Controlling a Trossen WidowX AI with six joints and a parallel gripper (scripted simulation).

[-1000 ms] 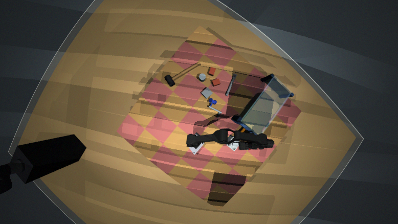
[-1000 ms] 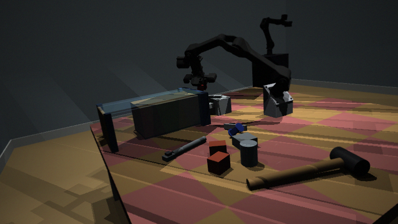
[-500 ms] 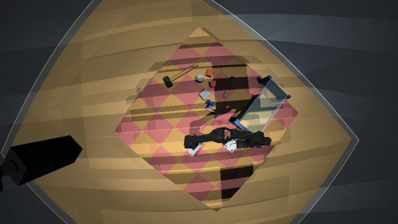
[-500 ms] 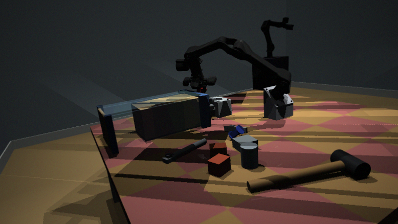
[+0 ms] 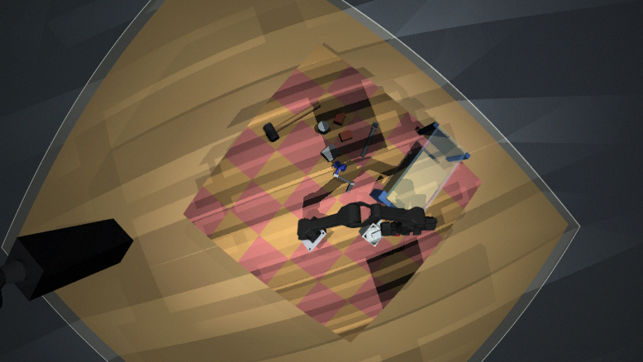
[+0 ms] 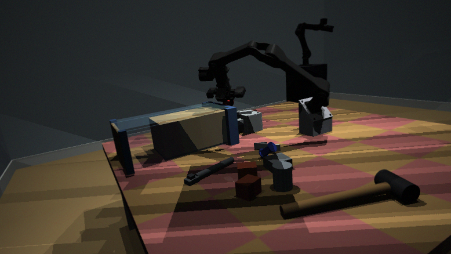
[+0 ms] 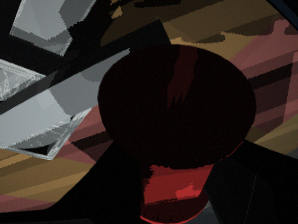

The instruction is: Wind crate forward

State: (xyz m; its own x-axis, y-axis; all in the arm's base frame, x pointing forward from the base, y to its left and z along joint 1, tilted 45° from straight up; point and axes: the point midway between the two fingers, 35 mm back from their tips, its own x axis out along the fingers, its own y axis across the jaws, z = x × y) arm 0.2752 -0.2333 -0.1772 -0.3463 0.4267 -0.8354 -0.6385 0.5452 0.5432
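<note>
My gripper tip is 3 cm to the right of the grey crank arm, 3 cm above it and 2 cm past it. From my gripper tip the other things lie so: grey winch: 10 cm below, 9 cm behind, 5 cm to the left; red knob: 1 cm to the left, 1 cm ahead; clear-panelled cubby: 33 cm ahead, 6 cm to the left, 2 cm below.
</note>
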